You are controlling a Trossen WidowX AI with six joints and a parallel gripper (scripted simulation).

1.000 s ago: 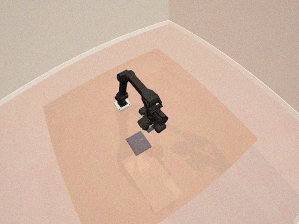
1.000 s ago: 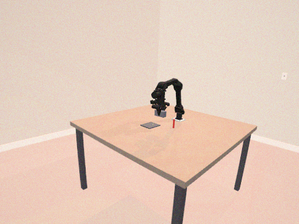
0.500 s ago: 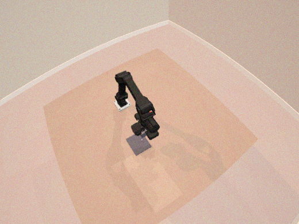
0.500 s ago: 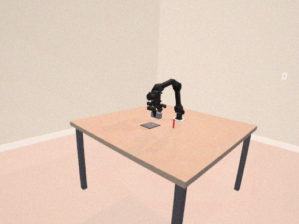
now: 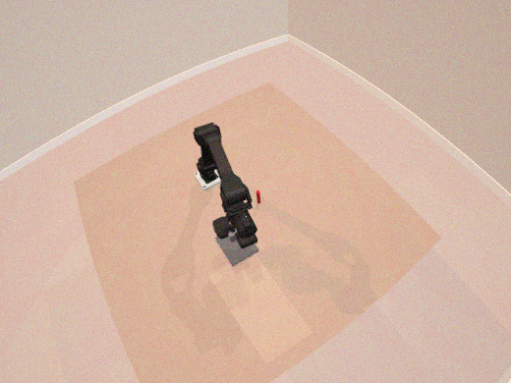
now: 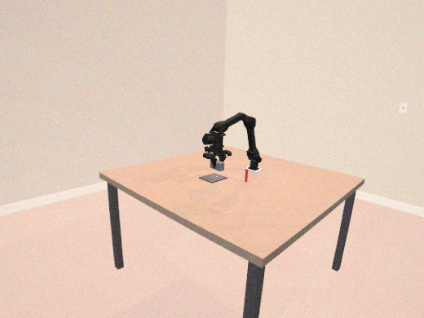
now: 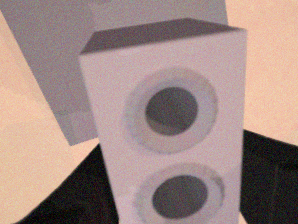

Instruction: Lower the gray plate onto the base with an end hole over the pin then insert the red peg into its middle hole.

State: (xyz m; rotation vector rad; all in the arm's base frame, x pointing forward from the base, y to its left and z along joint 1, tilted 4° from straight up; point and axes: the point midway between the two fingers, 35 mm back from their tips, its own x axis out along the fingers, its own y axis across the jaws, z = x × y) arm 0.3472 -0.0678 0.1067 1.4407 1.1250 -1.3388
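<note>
The gray base lies 7 cm below my gripper tip and 2 cm to the right of it. From my gripper tip the other things lie so: red peg (16 cm to the left, 10 cm behind, 4 cm below); then gray plate (3 cm above).
</note>
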